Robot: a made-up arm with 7 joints.
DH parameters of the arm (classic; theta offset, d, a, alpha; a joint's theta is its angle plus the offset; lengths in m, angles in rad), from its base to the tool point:
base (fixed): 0 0 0 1.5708
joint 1: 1.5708 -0.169 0 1.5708
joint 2: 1.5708 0 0 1.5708
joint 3: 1.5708 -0.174 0 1.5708
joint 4: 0 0 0 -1.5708
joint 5: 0 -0.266 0 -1.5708
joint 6: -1.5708 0 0 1.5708
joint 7: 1.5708 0 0 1.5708
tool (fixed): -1.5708 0 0 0
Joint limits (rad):
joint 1: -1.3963..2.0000
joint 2: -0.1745..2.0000
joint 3: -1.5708..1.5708
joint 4: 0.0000..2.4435
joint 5: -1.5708..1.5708
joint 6: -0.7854..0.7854
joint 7: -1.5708..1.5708
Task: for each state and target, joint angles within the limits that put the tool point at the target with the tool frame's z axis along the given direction. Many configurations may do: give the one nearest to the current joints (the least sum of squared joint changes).
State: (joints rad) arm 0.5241 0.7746 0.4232 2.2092 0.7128 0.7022 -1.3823
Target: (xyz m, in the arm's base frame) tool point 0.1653 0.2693 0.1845 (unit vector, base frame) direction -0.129 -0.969 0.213
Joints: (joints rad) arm 1.1061 0.2628 0.3228 1.8964 0.5010 0.7022 -1.5708
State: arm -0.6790 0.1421 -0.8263 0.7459 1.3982 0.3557 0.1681
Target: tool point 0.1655 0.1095 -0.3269 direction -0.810 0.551 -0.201
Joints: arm -0.1996 0.1066 -0.3765 1.1624 1.5708 0.2936 0.8228
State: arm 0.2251 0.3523 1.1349 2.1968 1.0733 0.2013 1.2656
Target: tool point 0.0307 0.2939 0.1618 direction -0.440 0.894 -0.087
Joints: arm 0.2706 0.9022 1.2105 2.2522 0.9215 0.2275 1.4379
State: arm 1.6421 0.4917 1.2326 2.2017 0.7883 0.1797 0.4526
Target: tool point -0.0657 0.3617 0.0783 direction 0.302 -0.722 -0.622
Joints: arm 1.4773 0.4601 1.2337 2.1864 0.5034 0.6736 -0.0110
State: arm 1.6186 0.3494 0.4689 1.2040 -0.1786 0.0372 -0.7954
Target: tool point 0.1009 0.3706 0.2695 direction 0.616 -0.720 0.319
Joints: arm 1.8520 0.4150 0.4629 1.3261 -0.4116 -0.0135 -1.3631
